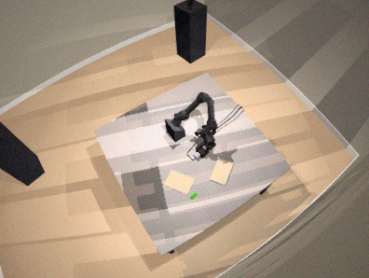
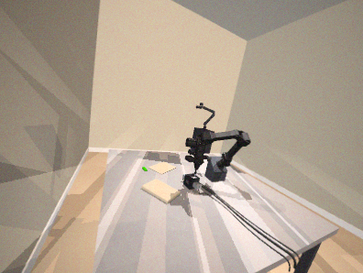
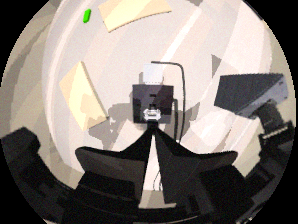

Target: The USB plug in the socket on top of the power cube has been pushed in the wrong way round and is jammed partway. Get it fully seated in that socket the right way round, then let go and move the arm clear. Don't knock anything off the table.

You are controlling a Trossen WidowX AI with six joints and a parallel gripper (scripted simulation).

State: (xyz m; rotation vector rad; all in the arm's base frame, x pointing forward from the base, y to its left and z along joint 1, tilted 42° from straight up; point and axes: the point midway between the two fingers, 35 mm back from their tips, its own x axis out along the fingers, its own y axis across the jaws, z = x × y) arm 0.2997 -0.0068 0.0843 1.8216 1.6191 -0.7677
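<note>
Right now the USB plug is 20 mm below my gripper tip. Also, from my gripper tip: green block (330 mm to the right, 230 mm ahead, 130 mm below); then pale socket (60 mm below).
</note>
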